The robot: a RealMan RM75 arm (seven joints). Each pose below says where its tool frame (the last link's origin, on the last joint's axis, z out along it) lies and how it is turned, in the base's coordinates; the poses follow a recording.
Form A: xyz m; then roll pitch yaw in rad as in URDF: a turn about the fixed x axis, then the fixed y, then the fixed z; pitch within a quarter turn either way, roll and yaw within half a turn.
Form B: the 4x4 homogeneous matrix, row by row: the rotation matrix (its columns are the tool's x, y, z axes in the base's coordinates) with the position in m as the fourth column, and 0 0 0 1 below. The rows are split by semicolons. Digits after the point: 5 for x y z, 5 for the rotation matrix.
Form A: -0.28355 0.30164 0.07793 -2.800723 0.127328 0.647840
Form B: 0.79093 0.53489 -0.29717 -0.28355; 0.59858 -0.77713 0.19435 0.30164; -0.12698 -0.33160 -0.93483 0.07793; 0 0 0 1
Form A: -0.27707 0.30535 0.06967 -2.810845 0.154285 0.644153
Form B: 0.79011 0.52807 -0.31124 -0.27707; 0.59339 -0.78624 0.17239 0.30535; -0.15367 -0.32089 -0.93457 0.06967; 0 0 0 1
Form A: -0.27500 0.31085 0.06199 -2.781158 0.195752 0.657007
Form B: 0.77670 0.51719 -0.35952 -0.27500; 0.59909 -0.78284 0.16810 0.31085; -0.19450 -0.34595 -0.91787 0.06199; 0 0 0 1
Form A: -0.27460 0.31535 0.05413 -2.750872 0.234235 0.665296
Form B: 0.76525 0.50123 -0.40394 -0.27460; 0.60044 -0.78201 0.16716 0.31535; -0.23210 -0.37045 -0.89939 0.05413; 0 0 0 1
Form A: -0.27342 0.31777 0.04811 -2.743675 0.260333 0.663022
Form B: 0.76158 0.48880 -0.42552 -0.27342; 0.59476 -0.78795 0.15935 0.31777; -0.25740 -0.37444 -0.89081 0.04811; 0 0 0 1
